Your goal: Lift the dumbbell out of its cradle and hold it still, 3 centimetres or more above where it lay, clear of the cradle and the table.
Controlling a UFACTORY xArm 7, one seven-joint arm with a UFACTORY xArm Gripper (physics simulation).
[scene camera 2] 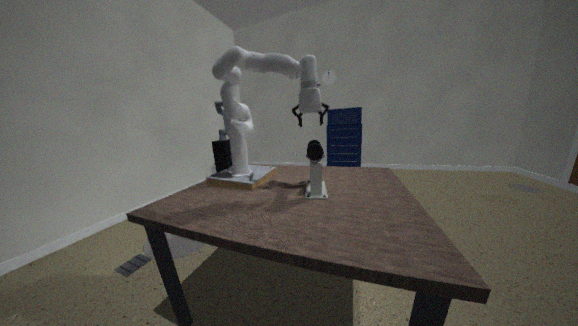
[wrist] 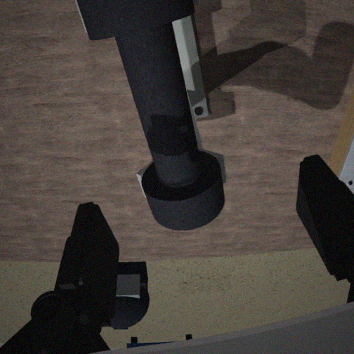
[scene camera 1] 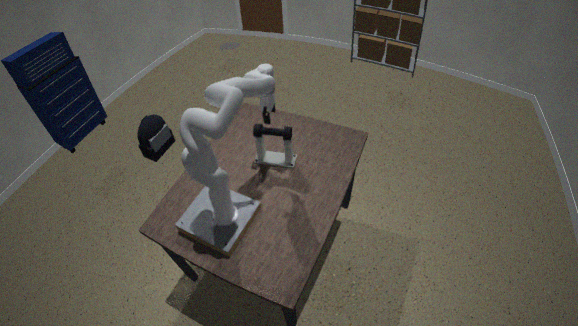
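Pixels of known places: gripper, fingertip midpoint: [scene camera 2: 310, 126] [scene camera 1: 269, 117]; arm's base, link origin: [scene camera 2: 241, 173] [scene camera 1: 225, 215].
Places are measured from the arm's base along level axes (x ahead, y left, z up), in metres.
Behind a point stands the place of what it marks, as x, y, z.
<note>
The black dumbbell [scene camera 1: 273, 131] {0.453, -0.067, 0.171} [scene camera 2: 315, 150] {0.482, -0.151, 0.165} [wrist: 155, 85] lies level across the two upright posts of the white cradle [scene camera 1: 288, 151] {0.454, -0.144, 0.051} [scene camera 2: 316, 176] {0.483, -0.148, 0.050} [wrist: 186, 55], which stands on the brown table [scene camera 1: 310, 200] {0.261, -0.337, -0.050} [scene camera 2: 350, 235] {0.616, -0.388, -0.049} [wrist: 60, 125]. My gripper [scene camera 1: 267, 119] {0.450, -0.058, 0.263} [scene camera 2: 311, 124] {0.450, -0.058, 0.263} [wrist: 202, 204] is open and empty. It points down and hangs above the dumbbell, with a gap below the fingertips in scene camera 2. In the wrist view one weight of the dumbbell shows between the two fingers, and the bar runs up the view from it. The cradle's base is partly hidden there.
The arm's base plate [scene camera 1: 200, 212] {-0.041, 0.125, 0.005} [scene camera 2: 230, 181] {0.003, -0.117, -0.007} stands on the table. A blue tool cabinet [scene camera 1: 60, 95] [scene camera 2: 344, 137], a dark mask [scene camera 1: 155, 136] and a shelf rack [scene camera 1: 353, 47] are beyond the table.
</note>
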